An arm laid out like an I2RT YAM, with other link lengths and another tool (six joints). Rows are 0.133 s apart.
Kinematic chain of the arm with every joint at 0, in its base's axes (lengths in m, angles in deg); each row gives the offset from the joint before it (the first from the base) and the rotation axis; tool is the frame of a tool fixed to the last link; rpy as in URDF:
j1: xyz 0 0 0.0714 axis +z
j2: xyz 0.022 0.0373 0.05 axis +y
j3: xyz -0.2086 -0.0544 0 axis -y
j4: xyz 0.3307 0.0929 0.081 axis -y
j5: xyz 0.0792 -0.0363 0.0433 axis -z
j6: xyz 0.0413 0 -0.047 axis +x
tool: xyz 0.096 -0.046 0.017 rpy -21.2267 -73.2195 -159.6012
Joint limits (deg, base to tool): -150..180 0..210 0..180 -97..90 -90..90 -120..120
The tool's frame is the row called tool.
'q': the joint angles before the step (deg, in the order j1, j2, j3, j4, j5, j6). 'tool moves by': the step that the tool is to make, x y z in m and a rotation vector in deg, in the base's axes. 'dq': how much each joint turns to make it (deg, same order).
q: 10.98 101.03 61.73 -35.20 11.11 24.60
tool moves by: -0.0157 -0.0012 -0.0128 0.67 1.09 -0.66
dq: 0.04 -1.48 -3.71 1.12 -0.65 0.92
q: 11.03 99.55 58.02 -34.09 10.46 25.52
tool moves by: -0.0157 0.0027 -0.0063 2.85 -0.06 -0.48
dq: -0.03 -3.73 -4.71 1.40 -2.58 1.15
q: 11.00 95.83 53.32 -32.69 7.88 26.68
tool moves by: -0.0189 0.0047 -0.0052 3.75 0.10 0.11
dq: -0.02 -5.07 -5.58 1.04 -3.61 0.84
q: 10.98 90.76 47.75 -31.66 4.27 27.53
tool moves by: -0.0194 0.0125 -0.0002 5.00 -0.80 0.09
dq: 0.89 -6.74 -6.00 0.96 -4.33 2.09
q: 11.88 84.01 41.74 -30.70 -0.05 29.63
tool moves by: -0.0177 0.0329 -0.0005 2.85 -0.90 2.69
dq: 5.26 -4.00 -3.61 1.24 -1.62 3.22
